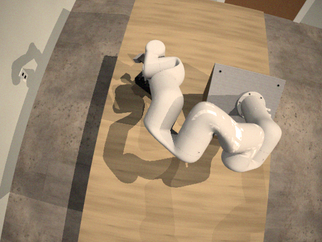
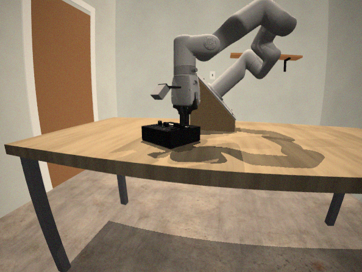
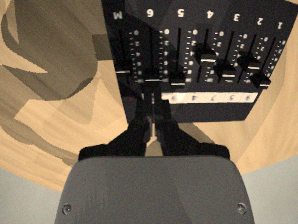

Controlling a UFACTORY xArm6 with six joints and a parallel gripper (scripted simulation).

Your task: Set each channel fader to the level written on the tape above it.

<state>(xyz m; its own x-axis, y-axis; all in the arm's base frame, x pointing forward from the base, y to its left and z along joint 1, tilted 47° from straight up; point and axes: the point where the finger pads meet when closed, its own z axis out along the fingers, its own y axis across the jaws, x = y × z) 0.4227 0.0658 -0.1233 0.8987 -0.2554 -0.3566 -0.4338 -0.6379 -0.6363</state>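
Right now my hand is 4 cm short of the master fader cap, 1 cm to the right of it and 1 cm above it. The rest, counted from my hand: channel 6 fader cap 2 cm ahead, 1 cm to the right, 1 cm below; then channel 4 fader cap 2 cm ahead, 6 cm to the right, 1 cm below.
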